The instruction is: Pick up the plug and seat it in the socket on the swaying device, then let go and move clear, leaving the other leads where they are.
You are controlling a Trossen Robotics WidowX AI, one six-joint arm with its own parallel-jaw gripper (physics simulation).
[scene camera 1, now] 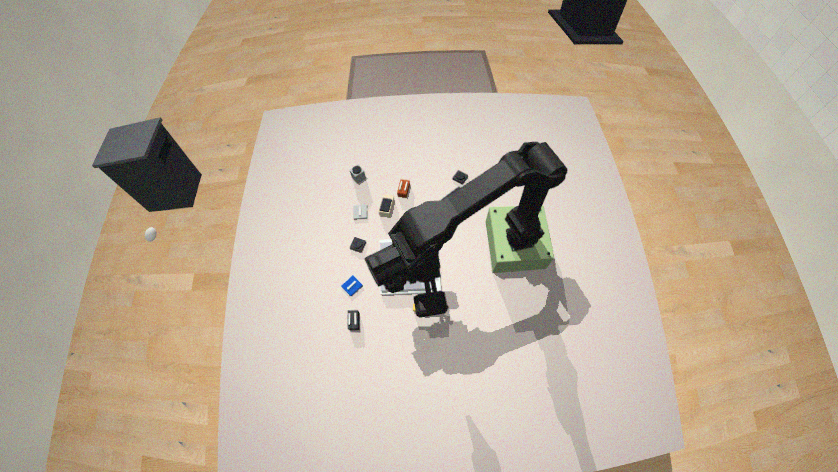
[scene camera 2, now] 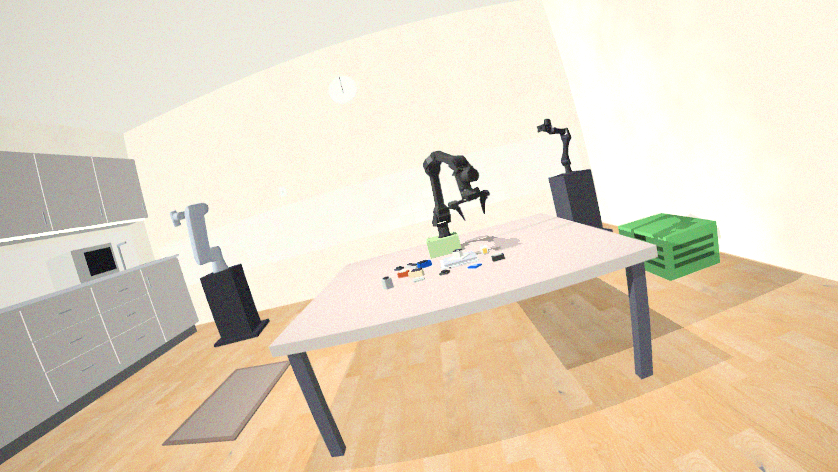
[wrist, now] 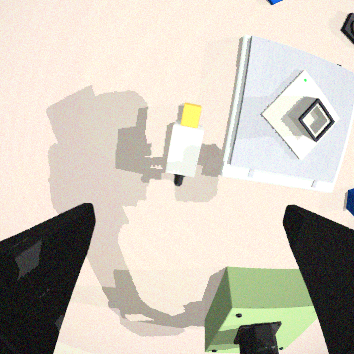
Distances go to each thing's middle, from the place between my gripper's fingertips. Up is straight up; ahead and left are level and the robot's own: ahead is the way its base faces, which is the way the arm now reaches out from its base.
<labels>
Right now the white plug (wrist: pixel 186 136) is 1 cm behind my hand, 1 cm to the left of it and 15 cm below it. The rest, counted from my hand: white device (wrist: pixel 284 125) (2 cm ahead, 12 cm to the right, 14 cm below).
</labels>
